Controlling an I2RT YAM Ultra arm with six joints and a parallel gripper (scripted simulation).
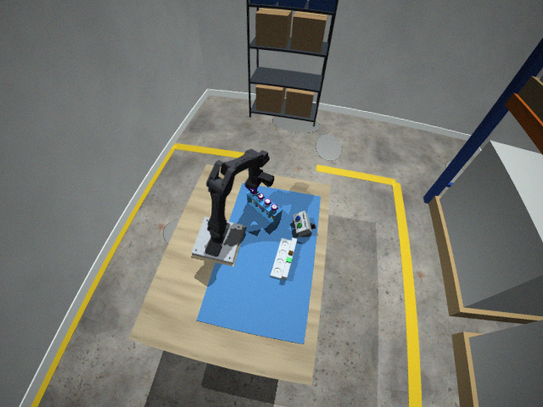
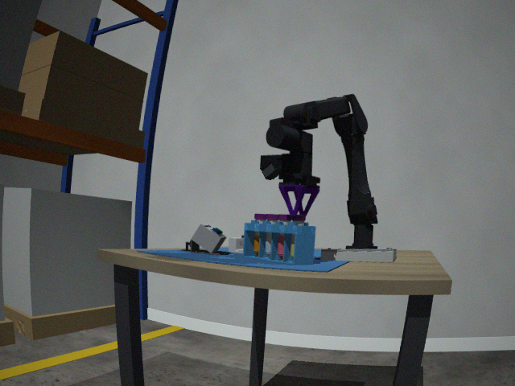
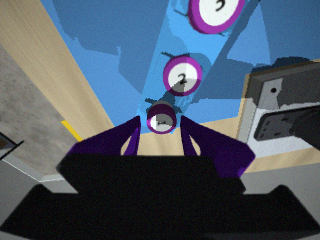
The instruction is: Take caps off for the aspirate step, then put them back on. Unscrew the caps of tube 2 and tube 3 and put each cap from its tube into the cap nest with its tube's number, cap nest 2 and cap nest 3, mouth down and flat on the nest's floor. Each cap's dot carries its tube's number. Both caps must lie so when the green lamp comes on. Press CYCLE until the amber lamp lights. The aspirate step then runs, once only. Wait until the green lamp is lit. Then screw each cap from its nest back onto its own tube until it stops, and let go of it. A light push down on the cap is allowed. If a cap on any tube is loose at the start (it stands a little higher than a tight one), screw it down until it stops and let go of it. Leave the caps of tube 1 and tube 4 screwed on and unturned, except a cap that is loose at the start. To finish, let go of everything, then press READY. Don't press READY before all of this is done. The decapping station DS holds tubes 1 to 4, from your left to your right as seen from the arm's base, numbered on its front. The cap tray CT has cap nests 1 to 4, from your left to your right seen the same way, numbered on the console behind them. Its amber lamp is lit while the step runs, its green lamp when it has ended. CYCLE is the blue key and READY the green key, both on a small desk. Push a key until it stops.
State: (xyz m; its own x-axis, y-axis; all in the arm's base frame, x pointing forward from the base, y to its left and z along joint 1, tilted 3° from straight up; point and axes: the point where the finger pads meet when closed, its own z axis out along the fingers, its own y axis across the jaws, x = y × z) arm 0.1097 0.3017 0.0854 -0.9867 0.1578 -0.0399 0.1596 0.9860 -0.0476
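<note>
Now: the green key 29 cm ahead of my hand, 12 cm to the right of it and 6 cm below it. The rest, counted from my hand: grey key desk 29 cm ahead, 10 cm to the right, 7 cm below; blue key 27 cm ahead, 8 cm to the right, 6 cm below.
</note>
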